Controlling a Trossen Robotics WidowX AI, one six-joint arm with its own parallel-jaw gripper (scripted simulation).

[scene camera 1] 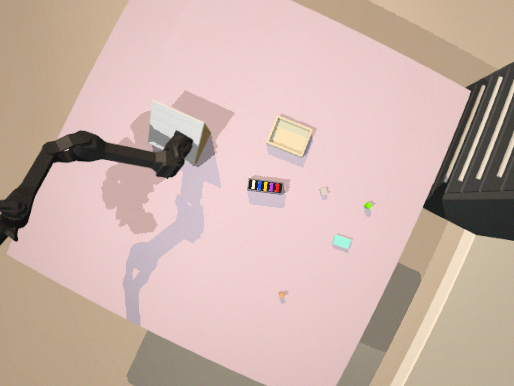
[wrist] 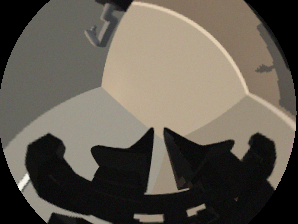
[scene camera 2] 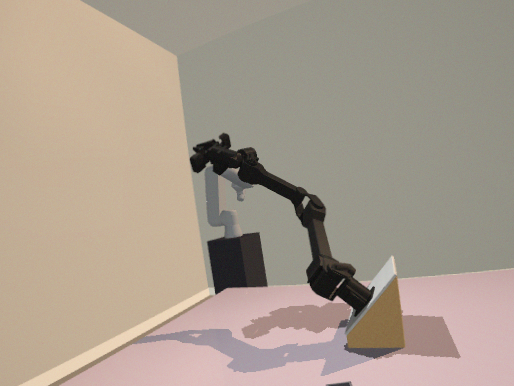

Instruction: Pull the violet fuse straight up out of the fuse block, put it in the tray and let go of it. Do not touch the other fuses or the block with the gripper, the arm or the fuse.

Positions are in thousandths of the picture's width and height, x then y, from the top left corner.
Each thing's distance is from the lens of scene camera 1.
beige tray (scene camera 1: 555, 351): 120 cm
